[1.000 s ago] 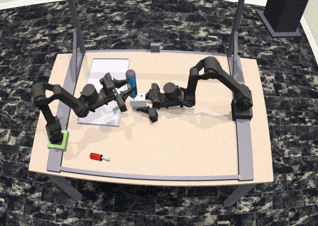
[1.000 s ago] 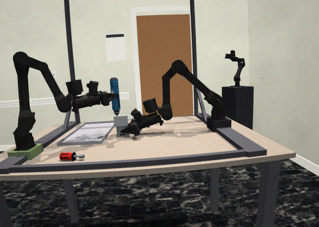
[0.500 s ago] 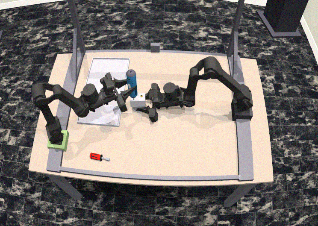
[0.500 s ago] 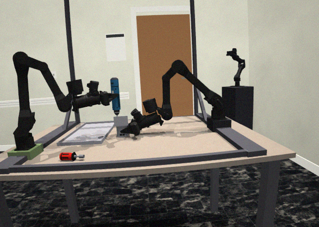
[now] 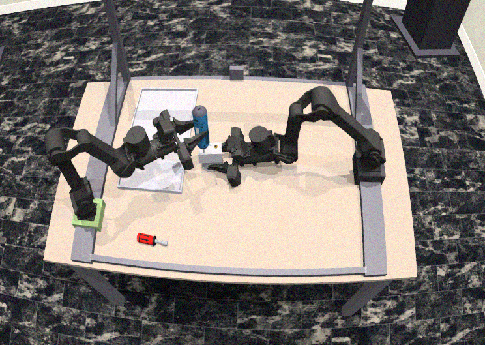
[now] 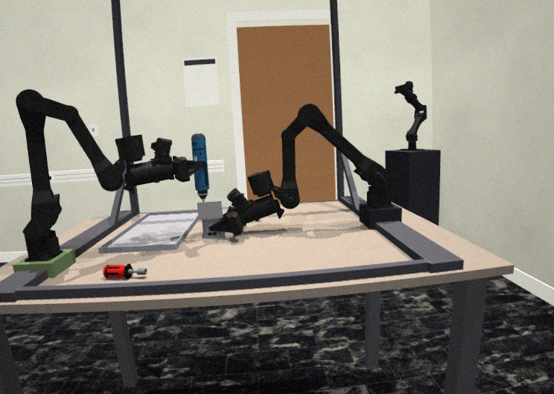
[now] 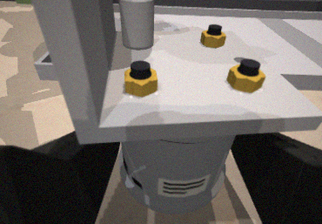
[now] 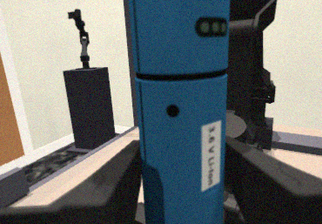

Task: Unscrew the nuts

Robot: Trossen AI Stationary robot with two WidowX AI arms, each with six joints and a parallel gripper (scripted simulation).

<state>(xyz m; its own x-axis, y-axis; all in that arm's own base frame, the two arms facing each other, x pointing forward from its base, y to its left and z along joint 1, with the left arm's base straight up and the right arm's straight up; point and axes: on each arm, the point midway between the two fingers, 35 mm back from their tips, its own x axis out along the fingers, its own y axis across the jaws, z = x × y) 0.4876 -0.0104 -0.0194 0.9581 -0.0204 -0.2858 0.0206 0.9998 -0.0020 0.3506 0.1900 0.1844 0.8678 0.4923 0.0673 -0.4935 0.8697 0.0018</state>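
Now: the joint module 30 mm to the right of my left hand and 10 mm behind it. From my left hand the other things lie so: grey bracket: 40 mm above, 30 mm to the right, 10 mm behind; then nut: 30 mm above, 20 mm behind, 10 mm to the right; then socket: 50 mm to the right, 50 mm above, 10 mm ahead.
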